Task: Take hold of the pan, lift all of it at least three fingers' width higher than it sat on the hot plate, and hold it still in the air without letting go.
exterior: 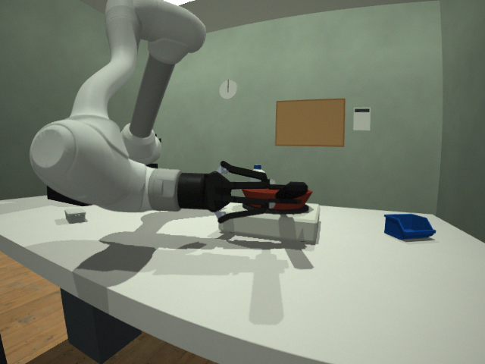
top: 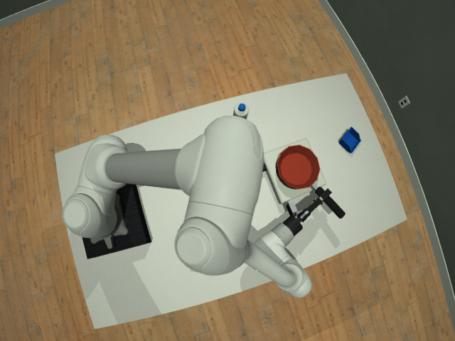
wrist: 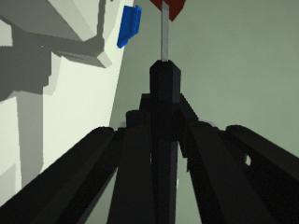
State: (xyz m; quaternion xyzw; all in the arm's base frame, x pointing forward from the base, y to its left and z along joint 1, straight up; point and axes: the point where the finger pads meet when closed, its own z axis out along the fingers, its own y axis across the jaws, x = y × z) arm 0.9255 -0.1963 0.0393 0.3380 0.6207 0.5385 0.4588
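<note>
Now: hand 100 mm to the right of the red pan, 40 mm past it and 20 mm above it. The rest, counted from my hand: blue bin 300 mm ahead, 220 mm to the left, 90 mm below; hot plate 160 mm to the left, 80 mm below, 80 mm behind; small grey box 590 mm behind, 100 mm below, 90 mm to the right.
</note>
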